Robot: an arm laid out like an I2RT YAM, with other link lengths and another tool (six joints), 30 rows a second.
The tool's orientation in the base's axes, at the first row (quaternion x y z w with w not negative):
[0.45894, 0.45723, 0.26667, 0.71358]
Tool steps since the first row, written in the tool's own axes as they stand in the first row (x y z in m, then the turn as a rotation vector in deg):
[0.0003, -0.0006, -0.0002, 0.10, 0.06, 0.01]
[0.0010, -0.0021, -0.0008, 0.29, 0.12, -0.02]
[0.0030, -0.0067, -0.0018, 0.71, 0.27, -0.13]
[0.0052, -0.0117, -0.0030, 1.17, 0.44, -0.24]
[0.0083, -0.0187, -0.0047, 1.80, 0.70, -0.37]
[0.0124, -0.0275, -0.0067, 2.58, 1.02, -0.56]
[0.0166, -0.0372, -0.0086, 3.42, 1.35, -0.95]
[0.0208, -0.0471, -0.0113, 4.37, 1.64, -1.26]
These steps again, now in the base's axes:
[-0.0001, 0.0001, -0.0007, 0.06, 0.10, 0.01]
[-0.0004, 0.0002, -0.0024, 0.11, 0.29, -0.01]
[-0.0006, 0.0002, -0.0075, 0.21, 0.74, -0.07]
[-0.0009, 0.0003, -0.0131, 0.32, 1.23, -0.12]
[-0.0013, 0.0004, -0.0209, 0.49, 1.90, -0.16]
[-0.0016, 0.0007, -0.0309, 0.67, 2.74, -0.23]
[-0.0019, 0.0006, -0.0416, 0.70, 3.72, -0.33]
[-0.0028, 0.0007, -0.0526, 0.85, 4.73, -0.51]

